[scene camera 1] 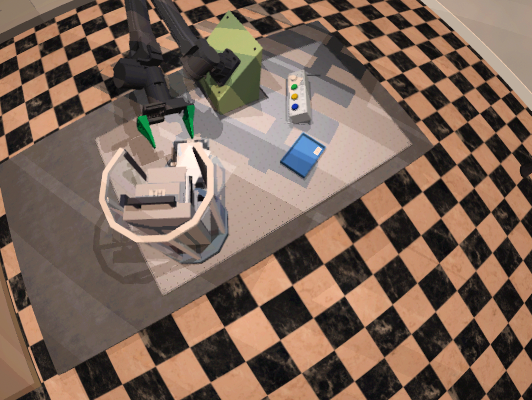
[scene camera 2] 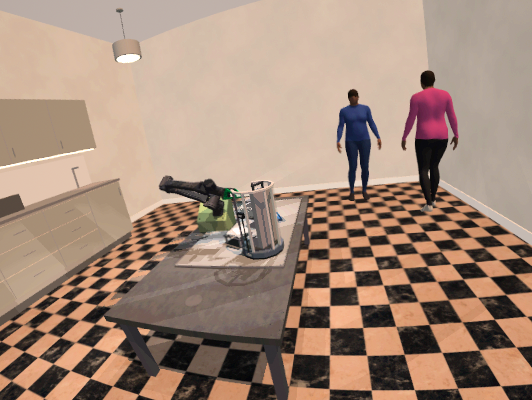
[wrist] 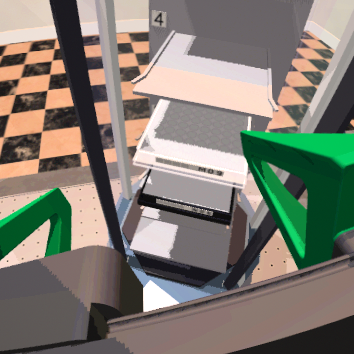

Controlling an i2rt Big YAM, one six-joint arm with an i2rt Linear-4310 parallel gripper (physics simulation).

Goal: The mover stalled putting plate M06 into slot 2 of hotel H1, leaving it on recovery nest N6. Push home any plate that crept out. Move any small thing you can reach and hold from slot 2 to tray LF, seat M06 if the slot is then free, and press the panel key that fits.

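Seen in the pictures: gripper, fingertip midpoint: [scene camera 1: 174,143] [scene camera 2: 240,196] [wrist: 149,170]; arm's base at its link origin: [scene camera 1: 225,67] [scene camera 2: 218,208].
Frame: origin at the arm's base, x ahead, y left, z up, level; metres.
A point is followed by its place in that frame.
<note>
My gripper [scene camera 1: 173,142] @[x 0.302, y -0.306, z 0.168 m] [scene camera 2: 230,194] @[x 0.302, y -0.306, z 0.168 m] [wrist: 149,170] @[x 0.302, y -0.306, z 0.168 m] is open and empty, its green fingers facing the open side of the round caged hotel [scene camera 1: 103,195] @[x 0.375, y -0.490, z 0.243 m] [scene camera 2: 263,222] @[x 0.466, y -0.485, z 0.063 m]. In the wrist view, a bare shelf [wrist: 200,95] @[x 0.359, y -0.353, z 0.168 m] sits above a white-rimmed plate marked M09 [wrist: 200,131] @[x 0.365, y -0.361, z 0.129 m]. A black-fronted plate [wrist: 185,206] @[x 0.334, y -0.343, z 0.073 m] lies below it; its label is unreadable. No small loose thing can be made out in the slots. A white slab [scene camera 1: 189,156] @[x 0.224, y -0.273, z -0.063 m], label unseen, lies low beside the hotel. A blue tray [scene camera 1: 300,156] @[x 0.393, y 0.080, z -0.149 m] and a key panel [scene camera 1: 301,114] @[x 0.274, y 0.160, z -0.084 m] with white, green, yellow and blue keys stand farther right.
Upright posts [wrist: 114,100] @[x 0.482, y -0.303, z 0.088 m] [wrist: 82,110] @[x 0.374, y -0.275, z 0.157 m] flank the shelves, and the cage's pale top ring encircles them. The number 4 [wrist: 159,19] @[x 0.474, y -0.353, z 0.178 m] is on the grey back wall. A green block [scene camera 1: 237,80] @[x 0.073, y 0.006, z -0.005 m] [scene camera 2: 215,221] @[x -0.018, y -0.069, z -0.076 m] stands by the arm. Two people are beyond the table [scene camera 2: 200,305].
</note>
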